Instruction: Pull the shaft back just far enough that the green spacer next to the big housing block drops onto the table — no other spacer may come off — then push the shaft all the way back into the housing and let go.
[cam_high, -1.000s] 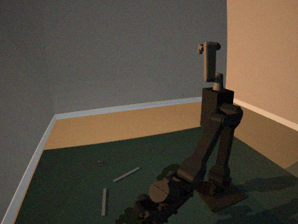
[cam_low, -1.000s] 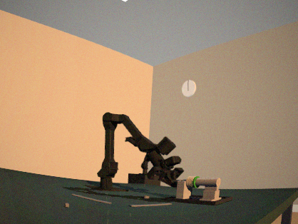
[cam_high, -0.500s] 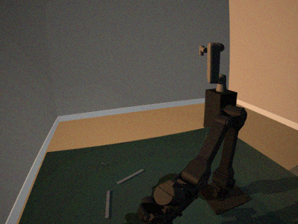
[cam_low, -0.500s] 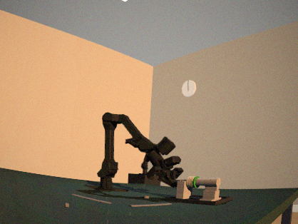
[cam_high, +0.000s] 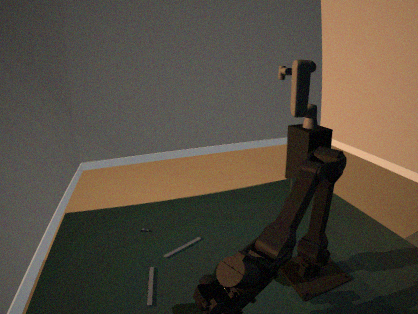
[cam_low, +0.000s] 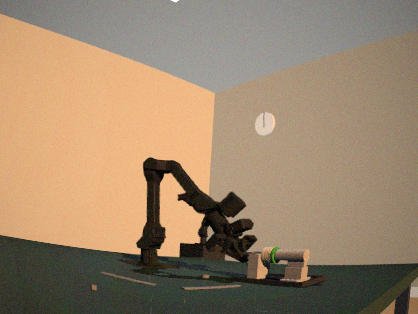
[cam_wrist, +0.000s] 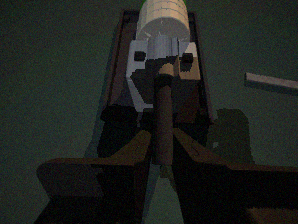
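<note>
The shaft lies 60 mm ahead of my gripper tip and 20 mm above it. Also, from my gripper tip: tan spacer: 90 mm ahead, 20 mm above; then green spacer: 110 mm ahead, 20 mm above.
</note>
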